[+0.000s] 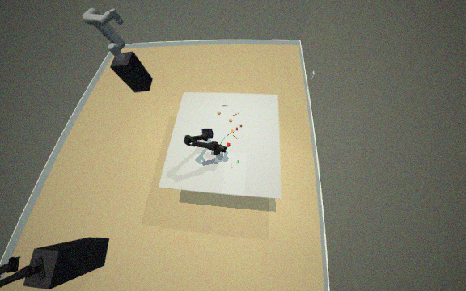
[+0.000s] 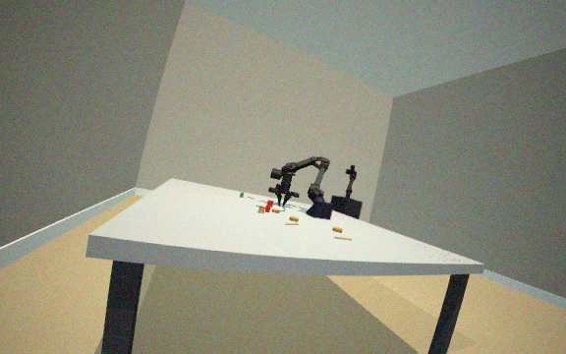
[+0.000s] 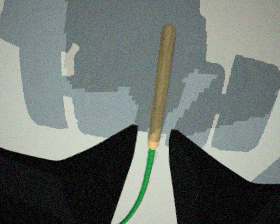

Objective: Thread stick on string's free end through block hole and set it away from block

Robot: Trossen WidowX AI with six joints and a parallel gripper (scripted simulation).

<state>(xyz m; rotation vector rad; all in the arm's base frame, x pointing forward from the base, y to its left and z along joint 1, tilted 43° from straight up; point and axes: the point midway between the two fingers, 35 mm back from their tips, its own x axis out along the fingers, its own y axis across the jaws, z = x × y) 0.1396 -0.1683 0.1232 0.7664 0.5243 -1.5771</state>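
Now: the red block 11 cm ahead of my gripper tip, 7 cm to the left of it and 1 cm above it. The rest, counted from my gripper tip: round wooden button: 24 cm to the left, 16 cm ahead, 1 cm above; green object: 22 cm ahead, 14 cm to the right, 1 cm above.
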